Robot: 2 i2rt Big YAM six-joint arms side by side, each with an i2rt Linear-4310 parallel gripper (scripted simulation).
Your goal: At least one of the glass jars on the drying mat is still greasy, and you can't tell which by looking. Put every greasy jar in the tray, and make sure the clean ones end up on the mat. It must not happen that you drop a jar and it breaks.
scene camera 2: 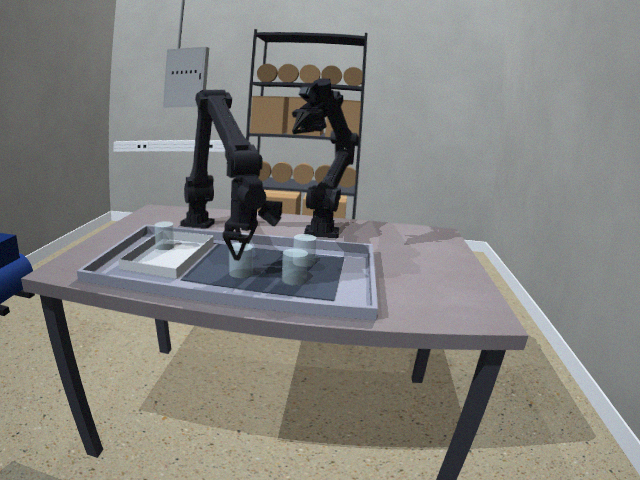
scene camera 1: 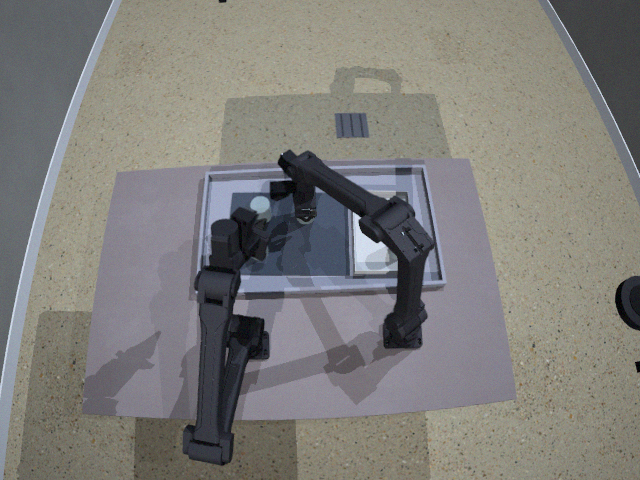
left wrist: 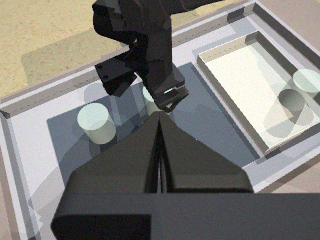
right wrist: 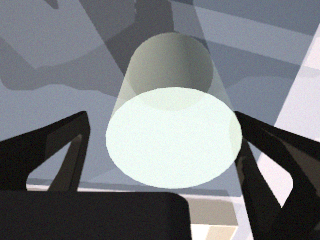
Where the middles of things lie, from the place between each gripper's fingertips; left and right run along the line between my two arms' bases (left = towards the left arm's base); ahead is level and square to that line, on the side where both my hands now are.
Labels:
I see the white tray (scene camera 2: 164,263) 250 mm to the right of my right hand (scene camera 2: 240,254), 70 mm behind it and 60 mm below it. From my right hand the other things lie so: dark drying mat (scene camera 1: 322,247) (70 mm to the left, 60 mm below, 50 mm behind).
Now: left hand (scene camera 2: 293,132) 38 cm above the dark drying mat, 16 cm short of it and 4 cm to the left of it. The rest, counted from my left hand: white tray: 37 cm below, 36 cm to the right, 13 cm ahead.

